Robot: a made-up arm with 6 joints.
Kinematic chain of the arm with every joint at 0, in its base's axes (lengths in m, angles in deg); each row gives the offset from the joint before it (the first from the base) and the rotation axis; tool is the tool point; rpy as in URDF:
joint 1: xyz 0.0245 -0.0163 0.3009 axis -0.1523 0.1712 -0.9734
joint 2: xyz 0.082 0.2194 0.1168 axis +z
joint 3: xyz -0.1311 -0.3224 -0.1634 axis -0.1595 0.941 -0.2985
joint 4: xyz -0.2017 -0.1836 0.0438 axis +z
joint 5: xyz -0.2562 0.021 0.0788 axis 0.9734 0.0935 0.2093
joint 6: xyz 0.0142 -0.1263 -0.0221 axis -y
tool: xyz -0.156 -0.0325 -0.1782 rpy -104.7 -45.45 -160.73
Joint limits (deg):
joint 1: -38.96..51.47
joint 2: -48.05..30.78
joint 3: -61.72..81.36
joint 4: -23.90..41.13
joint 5: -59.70..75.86
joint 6: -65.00..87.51
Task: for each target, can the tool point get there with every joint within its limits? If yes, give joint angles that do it. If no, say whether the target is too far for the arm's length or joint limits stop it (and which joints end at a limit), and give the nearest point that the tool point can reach.
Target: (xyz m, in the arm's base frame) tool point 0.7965 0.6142 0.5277
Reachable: no: joint limits stop it (at a limit: joint 1, joint 2, joint 4, joint 5) | nearest point 0.3315 0.5010 0.5591 | short by 0.480 m
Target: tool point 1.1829 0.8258 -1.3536
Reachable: no: too far | nearest point 0.6399 -0.1184 -0.2404 | short by 1.557 m
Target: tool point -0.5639 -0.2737 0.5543
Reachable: yes | joints -29.83 -17.37 51.96 28.98 65.10 30.06
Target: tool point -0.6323 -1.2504 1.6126
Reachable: no: too far | nearest point -0.3631 -0.5923 0.8430 | short by 1.048 m
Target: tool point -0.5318 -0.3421 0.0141
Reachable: yes | joints 16.20 -1.26 -24.28 -15.08 -15.74 42.56
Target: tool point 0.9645 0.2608 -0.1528
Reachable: no: joint limits stop it (at a limit: joint 1, joint 2, joint 3, joint 4) | nearest point 0.7256 -0.0642 -0.0747 | short by 0.411 m
